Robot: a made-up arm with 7 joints. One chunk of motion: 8 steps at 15 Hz.
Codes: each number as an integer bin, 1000 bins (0 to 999) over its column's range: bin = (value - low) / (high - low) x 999, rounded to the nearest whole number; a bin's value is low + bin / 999 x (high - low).
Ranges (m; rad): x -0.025..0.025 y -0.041..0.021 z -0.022..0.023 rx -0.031..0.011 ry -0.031..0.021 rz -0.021..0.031
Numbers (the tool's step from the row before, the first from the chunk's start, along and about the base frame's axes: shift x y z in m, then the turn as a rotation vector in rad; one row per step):
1: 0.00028 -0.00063 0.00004 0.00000 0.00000 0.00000
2: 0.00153 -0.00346 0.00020 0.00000 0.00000 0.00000
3: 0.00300 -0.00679 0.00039 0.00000 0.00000 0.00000
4: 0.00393 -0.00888 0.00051 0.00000 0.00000 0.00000
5: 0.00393 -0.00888 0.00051 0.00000 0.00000 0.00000
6: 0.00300 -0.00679 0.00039 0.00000 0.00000 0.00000
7: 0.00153 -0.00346 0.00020 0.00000 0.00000 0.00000
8: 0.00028 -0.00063 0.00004 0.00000 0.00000 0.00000
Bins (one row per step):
1: 505 650 489 737 596 403
2: 530 605 493 737 596 403
3: 559 551 497 737 596 403
4: 578 518 500 737 596 403
5: 578 518 500 737 596 403
6: 559 551 497 737 596 403
7: 530 605 493 737 596 403
8: 505 650 489 737 596 403

